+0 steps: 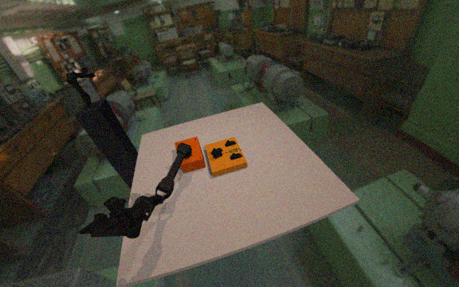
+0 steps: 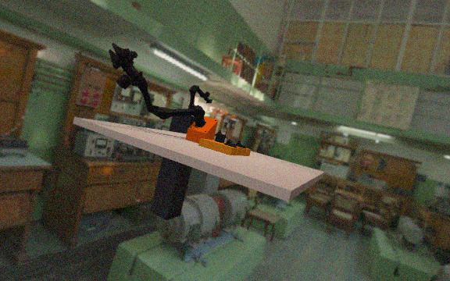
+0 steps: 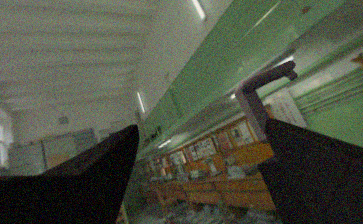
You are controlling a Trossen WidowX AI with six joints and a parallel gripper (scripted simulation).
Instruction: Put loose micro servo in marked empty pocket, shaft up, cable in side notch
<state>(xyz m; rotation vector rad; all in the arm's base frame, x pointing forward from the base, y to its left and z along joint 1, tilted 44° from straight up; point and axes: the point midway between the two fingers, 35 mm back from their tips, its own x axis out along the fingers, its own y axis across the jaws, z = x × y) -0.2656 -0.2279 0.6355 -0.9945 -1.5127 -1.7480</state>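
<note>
My gripper tip is now 610 mm to the right of the orange deck, 510 mm short of it and 410 mm above it.
</note>
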